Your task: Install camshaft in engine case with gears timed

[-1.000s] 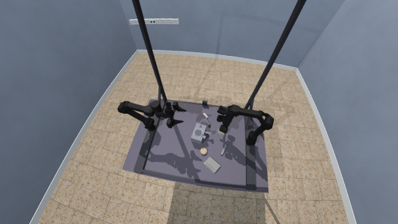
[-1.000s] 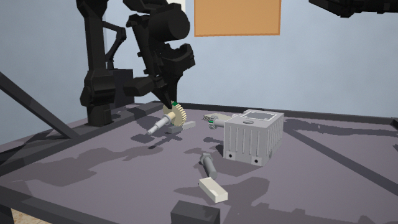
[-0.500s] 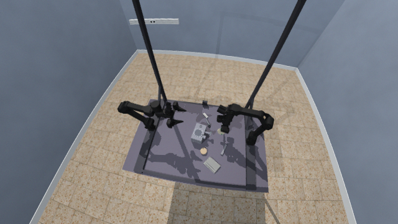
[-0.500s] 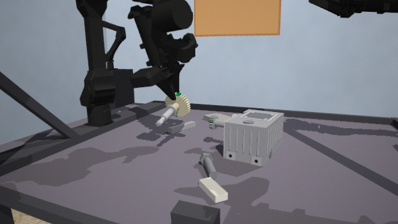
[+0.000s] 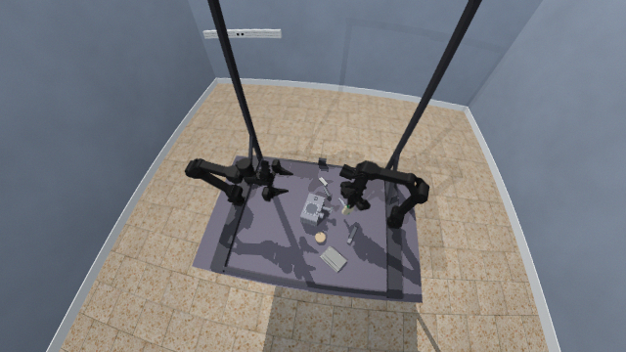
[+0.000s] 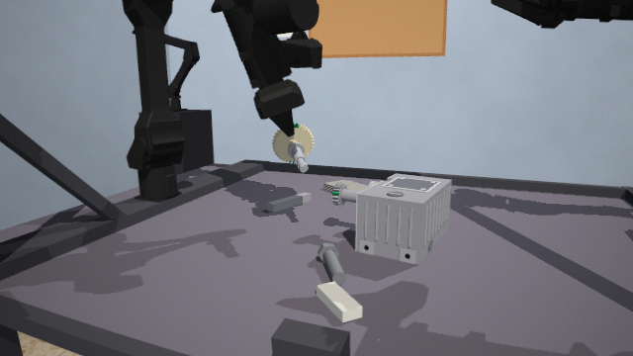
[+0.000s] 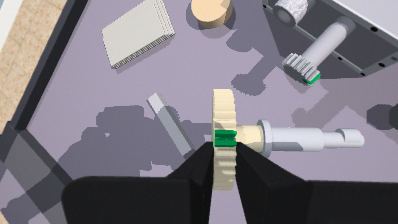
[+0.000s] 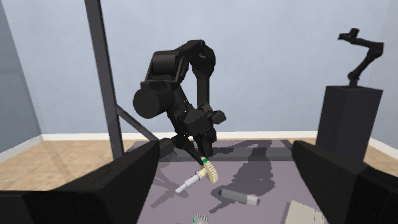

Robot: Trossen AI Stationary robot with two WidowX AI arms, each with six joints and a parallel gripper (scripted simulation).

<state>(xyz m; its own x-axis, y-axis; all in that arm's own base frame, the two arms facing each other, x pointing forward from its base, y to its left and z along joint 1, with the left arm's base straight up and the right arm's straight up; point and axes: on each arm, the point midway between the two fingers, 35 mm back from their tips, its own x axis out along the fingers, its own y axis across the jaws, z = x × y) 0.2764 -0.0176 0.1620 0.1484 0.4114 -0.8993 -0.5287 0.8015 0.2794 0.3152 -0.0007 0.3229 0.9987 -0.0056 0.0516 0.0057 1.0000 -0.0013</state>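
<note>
The crank gear is 120 mm below my left hand and 90 mm to the right of it. The rest, counted from my left hand: bolt: 170 mm below, 120 mm to the right, 120 mm behind; then tan disc: 170 mm below, 150 mm ahead, 130 mm to the right; then grey bar: 170 mm below, 110 mm ahead, 40 mm to the left.
</note>
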